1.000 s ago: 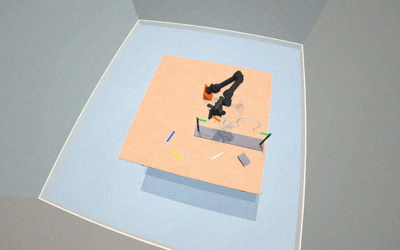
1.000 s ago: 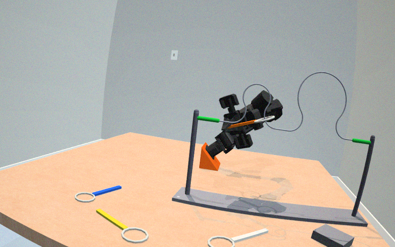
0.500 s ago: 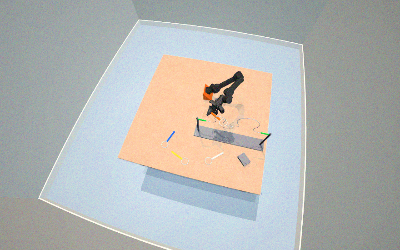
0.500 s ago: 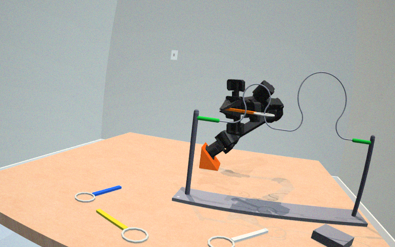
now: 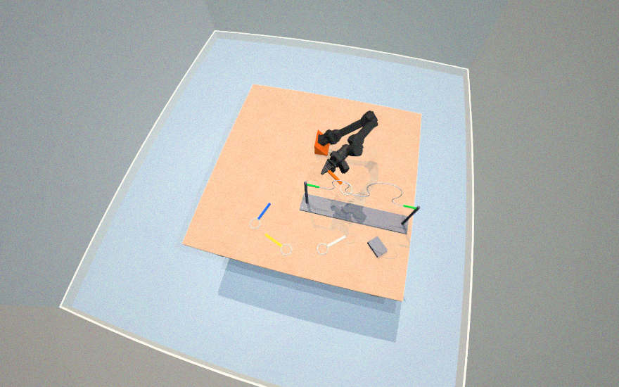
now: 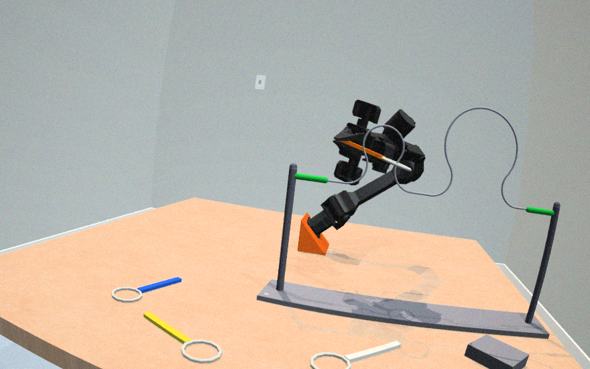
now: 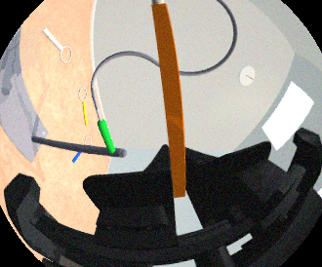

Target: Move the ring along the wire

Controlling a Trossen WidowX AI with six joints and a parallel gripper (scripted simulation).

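The orange-handled ring lies 20 mm ahead of my gripper tip, 90 mm to the left of it and 20 mm below it. Round my gripper tip: yellow-handled ring (300 mm ahead, 210 mm to the right, 340 mm below); white-handled ring (270 mm ahead, 80 mm to the left, 340 mm below); blue-handled ring (140 mm ahead, 350 mm to the right, 340 mm below).
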